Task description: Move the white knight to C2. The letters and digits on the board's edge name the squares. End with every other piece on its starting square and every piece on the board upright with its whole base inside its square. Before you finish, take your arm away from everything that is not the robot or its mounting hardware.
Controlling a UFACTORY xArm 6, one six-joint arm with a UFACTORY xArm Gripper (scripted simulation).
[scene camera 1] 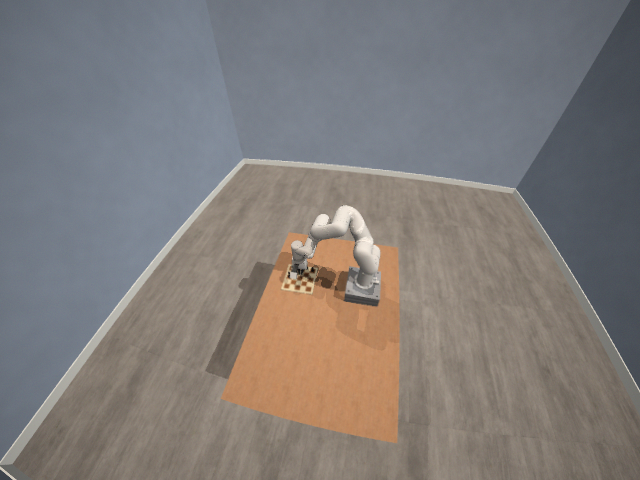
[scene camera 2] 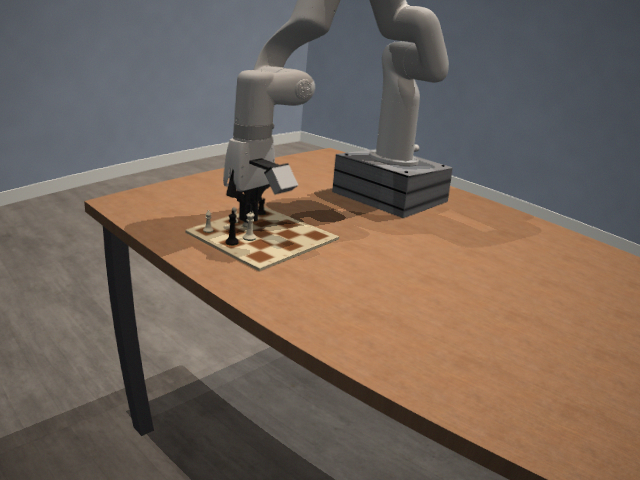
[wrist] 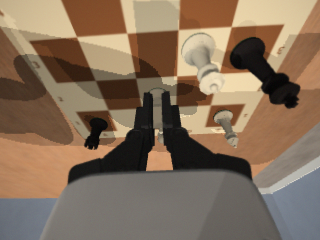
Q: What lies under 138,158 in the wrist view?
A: The gripper.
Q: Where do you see a chessboard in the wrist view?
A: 94,66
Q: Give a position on a chessboard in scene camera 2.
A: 279,237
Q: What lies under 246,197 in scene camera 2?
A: The gripper.
